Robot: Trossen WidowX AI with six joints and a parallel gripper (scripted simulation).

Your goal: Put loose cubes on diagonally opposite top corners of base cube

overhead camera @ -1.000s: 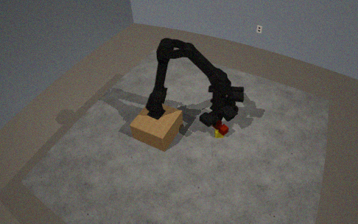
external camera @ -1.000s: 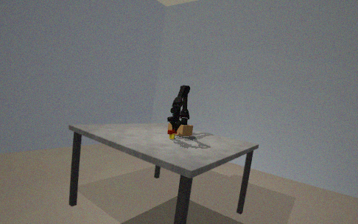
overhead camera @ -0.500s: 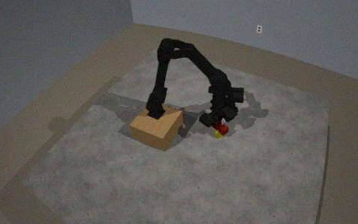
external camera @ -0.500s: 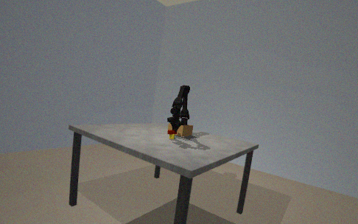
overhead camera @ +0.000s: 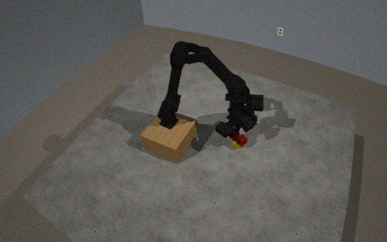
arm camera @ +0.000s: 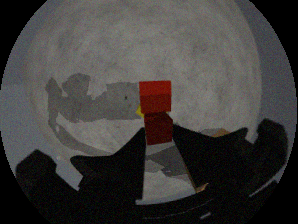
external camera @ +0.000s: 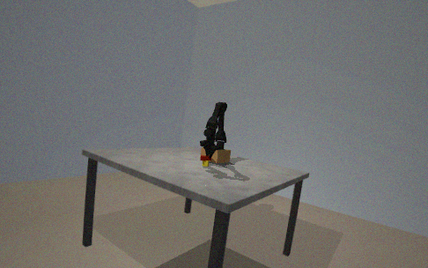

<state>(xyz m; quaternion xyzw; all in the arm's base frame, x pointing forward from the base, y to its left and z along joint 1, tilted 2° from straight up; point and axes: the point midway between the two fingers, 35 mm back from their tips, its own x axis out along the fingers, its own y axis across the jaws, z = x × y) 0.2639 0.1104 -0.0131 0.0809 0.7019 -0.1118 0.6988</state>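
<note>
Now: the red cube right at my gripper tip. Also, from my gripper tip: yellow cube: 40 mm below, 20 mm ahead.
</note>
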